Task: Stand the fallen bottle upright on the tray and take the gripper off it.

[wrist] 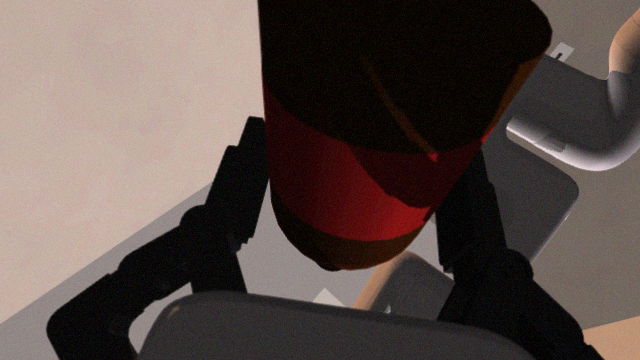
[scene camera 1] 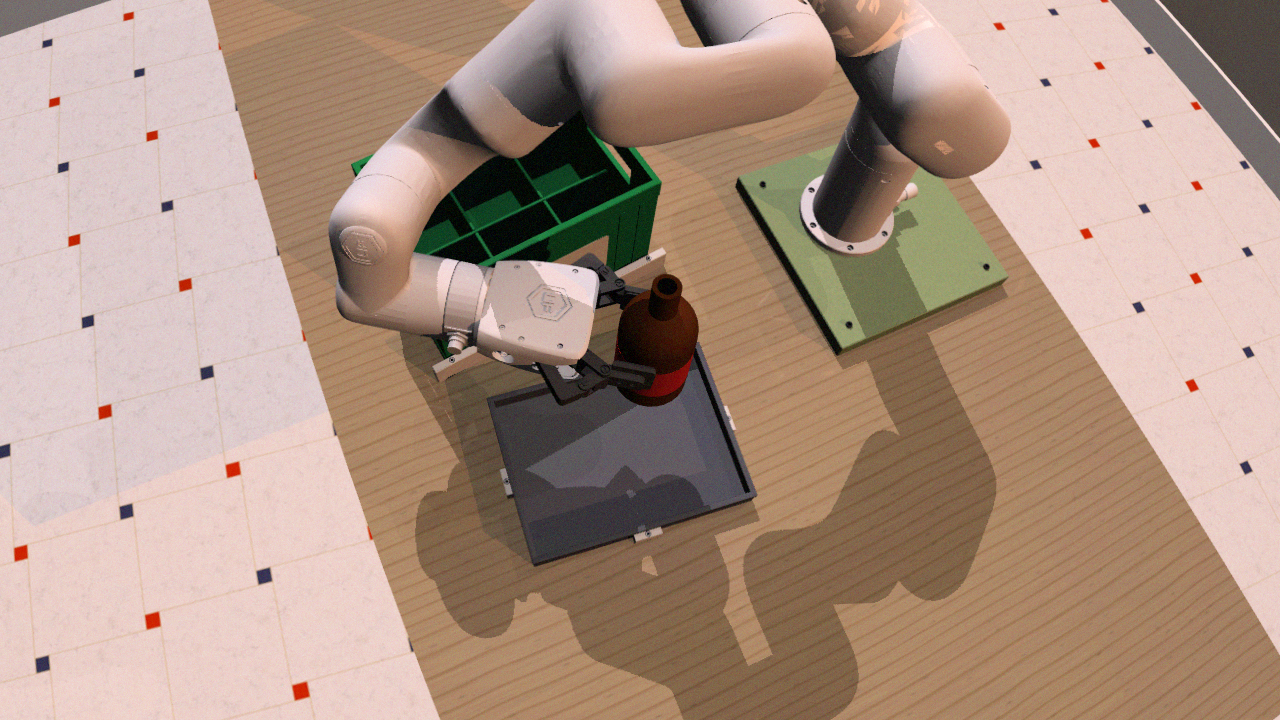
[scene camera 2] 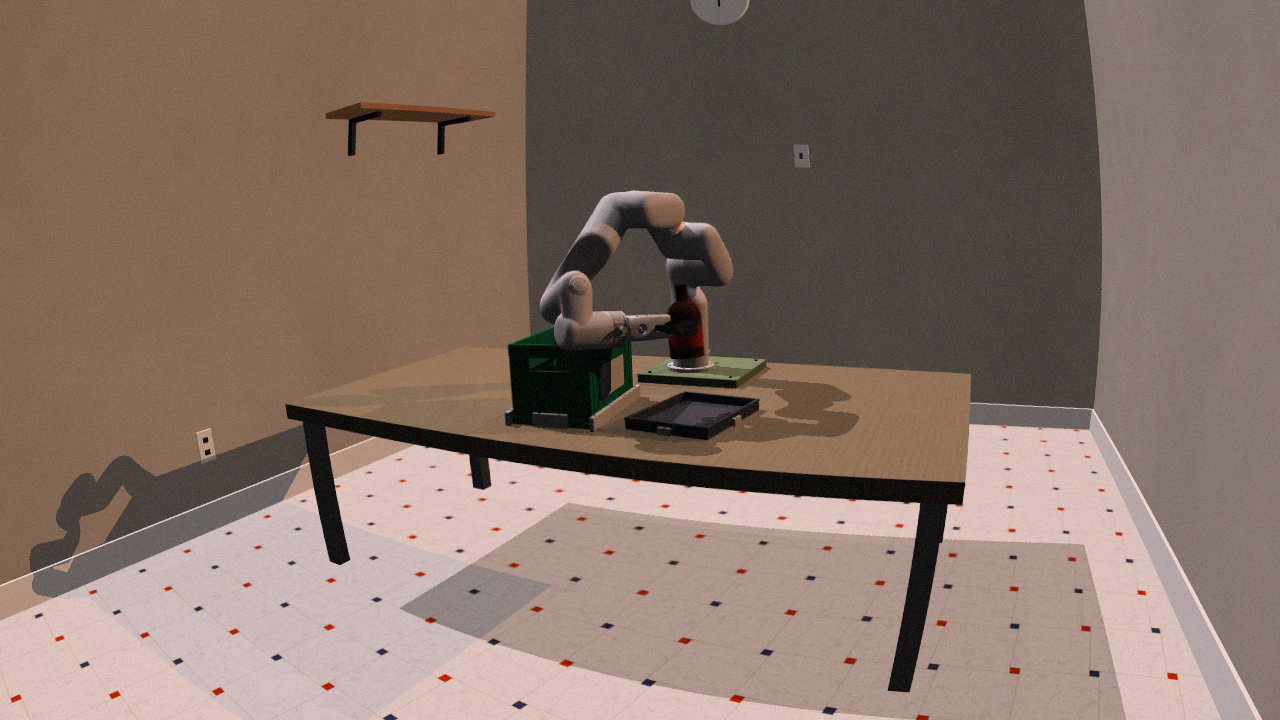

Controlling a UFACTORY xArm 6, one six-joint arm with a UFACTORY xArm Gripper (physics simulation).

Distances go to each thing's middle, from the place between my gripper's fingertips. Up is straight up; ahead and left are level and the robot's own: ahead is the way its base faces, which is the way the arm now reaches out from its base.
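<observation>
Brown bottle (scene camera 1: 658, 328): my hand is 1 cm below it. Pale rail (scene camera 1: 443, 370): 15 cm to the right of my hand, 4 cm ahead of it and 18 cm below it.
</observation>
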